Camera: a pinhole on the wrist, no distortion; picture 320 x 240 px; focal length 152.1 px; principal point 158.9 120.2 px. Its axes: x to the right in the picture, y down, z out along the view. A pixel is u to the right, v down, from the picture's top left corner.
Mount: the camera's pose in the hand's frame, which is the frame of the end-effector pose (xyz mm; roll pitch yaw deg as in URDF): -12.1 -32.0 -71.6 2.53 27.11 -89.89
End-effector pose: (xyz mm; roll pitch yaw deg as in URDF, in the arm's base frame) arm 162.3 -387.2 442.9 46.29 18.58 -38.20
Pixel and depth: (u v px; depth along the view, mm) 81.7 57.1 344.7
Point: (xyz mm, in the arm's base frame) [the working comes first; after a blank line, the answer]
In the camera's frame: -175.0 -143.0 344.7

-67.8 -517.3 678.6
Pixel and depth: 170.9 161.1 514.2
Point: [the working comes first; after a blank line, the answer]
In the camera's frame: 40.6 138.3 514.2

-47.8 -832.6 445.0
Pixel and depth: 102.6 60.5 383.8
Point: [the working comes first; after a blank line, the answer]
In the camera's frame: -142.1 -150.6 383.8

-108.6 -544.4 662.1
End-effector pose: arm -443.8 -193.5 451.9 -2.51 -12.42 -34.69
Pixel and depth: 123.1 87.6 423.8
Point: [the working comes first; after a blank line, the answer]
In the camera's frame: -99.8 -90.8 423.8

-671.5 -180.9 770.3
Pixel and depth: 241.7 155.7 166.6
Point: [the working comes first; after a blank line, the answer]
In the camera's frame: 90.7 38.9 166.6

-542.7 -353.1 500.1
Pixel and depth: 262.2 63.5 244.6
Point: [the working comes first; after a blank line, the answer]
In the camera's frame: 166.1 -91.2 244.6

-711.9 -356.2 504.9
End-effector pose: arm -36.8 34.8 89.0 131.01 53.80 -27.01
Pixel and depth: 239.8 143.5 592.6
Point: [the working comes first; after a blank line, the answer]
In the camera's frame: 315.2 90.8 592.6

-408.3 387.3 -336.7
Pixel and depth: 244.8 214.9 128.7
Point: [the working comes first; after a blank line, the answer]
In the camera's frame: 72.7 80.1 128.7

-52.7 147.5 -36.3
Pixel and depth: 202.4 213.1 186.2
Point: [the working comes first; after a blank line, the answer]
In the camera's frame: 53.3 113.7 186.2

-88.6 120.8 -89.3
